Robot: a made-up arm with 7 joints. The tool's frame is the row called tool. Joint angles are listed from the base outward.
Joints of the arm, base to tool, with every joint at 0 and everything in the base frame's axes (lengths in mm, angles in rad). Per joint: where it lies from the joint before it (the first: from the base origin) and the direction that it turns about. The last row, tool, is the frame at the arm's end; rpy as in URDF.
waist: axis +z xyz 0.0 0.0 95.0
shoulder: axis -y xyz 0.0 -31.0 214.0
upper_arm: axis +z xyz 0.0 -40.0 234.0
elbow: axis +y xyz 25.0 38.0 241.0
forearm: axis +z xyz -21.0 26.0 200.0
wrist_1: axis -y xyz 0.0 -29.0 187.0
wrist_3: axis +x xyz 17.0 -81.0 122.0
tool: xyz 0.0 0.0 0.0 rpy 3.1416 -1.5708 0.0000
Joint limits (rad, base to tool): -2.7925..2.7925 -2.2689..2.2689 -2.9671..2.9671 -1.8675..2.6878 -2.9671..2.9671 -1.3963..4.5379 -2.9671..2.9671
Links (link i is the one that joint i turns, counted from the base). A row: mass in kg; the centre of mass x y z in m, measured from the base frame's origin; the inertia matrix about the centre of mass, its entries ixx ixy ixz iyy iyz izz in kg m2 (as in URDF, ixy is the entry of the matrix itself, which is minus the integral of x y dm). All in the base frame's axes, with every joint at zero. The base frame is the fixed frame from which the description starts. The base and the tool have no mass.
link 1: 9.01; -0.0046 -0.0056 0.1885; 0.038 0 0 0.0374 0.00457 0.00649
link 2: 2.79; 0.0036 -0.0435 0.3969; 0.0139 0 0 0.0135 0.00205 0.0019
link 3: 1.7; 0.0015 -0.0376 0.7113; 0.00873 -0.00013 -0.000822 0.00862 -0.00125 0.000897
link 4: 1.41; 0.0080 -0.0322 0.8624; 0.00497 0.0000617 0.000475 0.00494 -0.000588 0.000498
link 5: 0.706; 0.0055 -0.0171 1.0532; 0.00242 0 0 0.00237 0.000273 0.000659
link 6: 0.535; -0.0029 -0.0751 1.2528; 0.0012 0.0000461 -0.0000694 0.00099 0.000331 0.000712
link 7: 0.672; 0.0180 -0.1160 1.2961; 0.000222 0 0 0.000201 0 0.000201
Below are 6 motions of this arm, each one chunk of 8 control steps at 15 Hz.
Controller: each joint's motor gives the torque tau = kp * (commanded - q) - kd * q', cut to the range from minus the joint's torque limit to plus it. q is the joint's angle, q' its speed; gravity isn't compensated. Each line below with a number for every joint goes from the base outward.
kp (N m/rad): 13 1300 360 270 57 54 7.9
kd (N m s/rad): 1.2 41 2.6 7.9 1.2 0.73 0.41
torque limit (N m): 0.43 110 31 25 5.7 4.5 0.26
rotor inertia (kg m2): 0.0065 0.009 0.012 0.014 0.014 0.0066 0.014
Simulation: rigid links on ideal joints. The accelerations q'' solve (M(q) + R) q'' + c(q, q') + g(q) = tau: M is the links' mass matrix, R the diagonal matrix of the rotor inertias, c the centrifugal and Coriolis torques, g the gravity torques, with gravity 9.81 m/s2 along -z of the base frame. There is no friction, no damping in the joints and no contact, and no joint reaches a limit. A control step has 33 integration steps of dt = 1/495 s. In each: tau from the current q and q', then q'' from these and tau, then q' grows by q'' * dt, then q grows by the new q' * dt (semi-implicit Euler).
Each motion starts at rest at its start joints. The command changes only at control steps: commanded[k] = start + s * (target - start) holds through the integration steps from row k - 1 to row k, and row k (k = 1, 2, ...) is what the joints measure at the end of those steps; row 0 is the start. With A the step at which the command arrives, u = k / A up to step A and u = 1 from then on. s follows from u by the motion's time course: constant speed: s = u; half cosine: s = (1 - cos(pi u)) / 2; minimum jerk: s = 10 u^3 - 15 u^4 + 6 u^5; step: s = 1 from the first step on.
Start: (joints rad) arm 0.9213 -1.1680 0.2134 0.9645 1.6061 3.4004 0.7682
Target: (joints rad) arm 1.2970 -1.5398 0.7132 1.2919 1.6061 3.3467 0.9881
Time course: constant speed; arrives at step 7
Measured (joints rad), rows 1 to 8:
1: 0.9007 -1.2250 0.2766 1.0146 1.6260 3.4233 0.7875
2: 0.8859 -1.2974 0.3339 1.0841 1.5974 3.3895 0.8226
3: 0.8662 -1.3499 0.4128 1.1291 1.6018 3.3882 0.8577
4: 0.8496 -1.3961 0.4887 1.1661 1.6090 3.3837 0.8884
5: 0.8363 -1.4492 0.5569 1.2111 1.6049 3.3710 0.9188
6: 0.8245 -1.5037 0.6267 1.2576 1.6011 3.3595 0.9502
7: 0.8145 -1.5559 0.6995 1.3017 1.6014 3.3515 0.9817
8: 0.8296 -1.5648 0.6857 1.2994 1.5805 3.3190 0.9938

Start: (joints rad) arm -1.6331 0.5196 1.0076 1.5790 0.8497 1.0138 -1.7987
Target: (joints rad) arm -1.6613 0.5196 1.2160 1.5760 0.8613 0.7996 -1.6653
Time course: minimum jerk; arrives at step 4
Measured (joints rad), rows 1 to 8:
1: -1.6464 0.5246 1.0478 1.5986 0.8693 0.9811 -1.7910
2: -1.6913 0.5273 1.1597 1.6054 0.8842 0.8543 -1.7560
3: -1.7228 0.5325 1.2416 1.6080 0.8949 0.7677 -1.6999
4: -1.7054 0.5313 1.2342 1.6106 0.8962 0.7757 -1.6674
5: -1.6843 0.5257 1.2191 1.6011 0.8791 0.7971 -1.6632
6: -1.6755 0.5267 1.2291 1.5990 0.8797 0.7879 -1.6662
7: -1.6619 0.5287 1.2327 1.6046 0.8887 0.7815 -1.6678
8: -1.6475 0.5278 1.2282 1.6042 0.8862 0.7867 -1.6680

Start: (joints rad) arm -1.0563 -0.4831 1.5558 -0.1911 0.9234 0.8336 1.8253
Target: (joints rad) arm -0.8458 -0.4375 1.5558 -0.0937 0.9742 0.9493 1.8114
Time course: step
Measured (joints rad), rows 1 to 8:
1: -1.0990 -0.4573 1.5567 -0.1069 0.9656 1.0192 1.8154
2: -1.0977 -0.4390 1.5563 -0.0935 0.9825 0.9471 1.8116
3: -1.0844 -0.4430 1.5558 -0.0959 0.9710 0.9717 1.8124
4: -1.0695 -0.4503 1.5560 -0.0994 0.9639 0.9755 1.8119
5: -1.0510 -0.4495 1.5560 -0.0989 0.9663 0.9726 1.8114
6: -1.0279 -0.4472 1.5560 -0.0978 0.9689 0.9703 1.8117
7: -1.0001 -0.4473 1.5560 -0.0978 0.9683 0.9711 1.8119
8: -0.9683 -0.4480 1.5560 -0.0982 0.9674 0.9719 1.8119

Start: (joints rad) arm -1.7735 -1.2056 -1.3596 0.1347 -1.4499 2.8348 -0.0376
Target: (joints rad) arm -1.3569 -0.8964 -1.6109 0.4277 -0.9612 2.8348 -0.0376
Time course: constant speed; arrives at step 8
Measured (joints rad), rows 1 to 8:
1: -1.7600 -1.1932 -1.3924 0.1736 -1.4143 2.8098 -0.0380
2: -1.7449 -1.1570 -1.4228 0.2102 -1.3520 2.8150 -0.0385
3: -1.7279 -1.1106 -1.4535 0.2443 -1.2753 2.8292 -0.0384
4: -1.7087 -1.0702 -1.4848 0.2803 -1.2137 2.8291 -0.0381
5: -1.6875 -1.0332 -1.5159 0.3171 -1.1560 2.8271 -0.0383
6: -1.6638 -0.9945 -1.5471 0.3536 -1.0938 2.8292 -0.0385
7: -1.6372 -0.9545 -1.5785 0.3901 -1.0301 2.8321 -0.0385
8: -1.6076 -0.9150 -1.6099 0.4267 -0.9676 2.8339 -0.0386

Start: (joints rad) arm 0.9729 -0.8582 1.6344 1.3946 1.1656 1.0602 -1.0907
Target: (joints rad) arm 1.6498 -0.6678 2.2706 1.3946 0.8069 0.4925 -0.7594
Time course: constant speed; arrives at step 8
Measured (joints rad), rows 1 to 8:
1: 0.9555 -0.8543 1.7061 1.4127 1.1239 0.9889 -1.0632
2: 0.9352 -0.8247 1.8093 1.4116 1.0841 0.9076 -1.0193
3: 0.9209 -0.7948 1.8955 1.4080 1.0396 0.8313 -0.9772
4: 0.9128 -0.7731 1.9638 1.4114 0.9942 0.7684 -0.9361
5: 0.9073 -0.7509 2.0435 1.4119 0.9477 0.6984 -0.8943
6: 0.9034 -0.7248 2.1312 1.4110 0.9042 0.6213 -0.8530
7: 0.9052 -0.6992 2.2116 1.4126 0.8613 0.5483 -0.8122
8: 0.9154 -0.6755 2.2889 1.4139 0.8159 0.4785 -0.7709

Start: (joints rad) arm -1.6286 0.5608 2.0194 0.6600 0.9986 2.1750 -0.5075
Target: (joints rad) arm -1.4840 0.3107 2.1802 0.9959 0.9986 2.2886 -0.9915
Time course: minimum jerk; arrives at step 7
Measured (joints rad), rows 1 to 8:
1: -1.6248 0.5660 2.0298 0.6815 1.0179 2.2011 -0.5143
2: -1.6129 0.5471 2.0513 0.7332 1.0451 2.2238 -0.5533
3: -1.5946 0.4894 2.0789 0.8053 1.0421 2.2481 -0.6348
4: -1.5749 0.4169 2.1155 0.8885 1.0327 2.2738 -0.7558
5: -1.5596 0.3576 2.1520 0.9639 1.0297 2.2963 -0.8858
6: -1.5493 0.3258 2.1752 1.0077 1.0267 2.3057 -0.9727
7: -1.5401 0.3192 2.1825 1.0172 1.0223 2.3040 -0.9982
8: -1.5275 0.3205 2.1842 1.0184 1.0227 2.3043 -0.9958

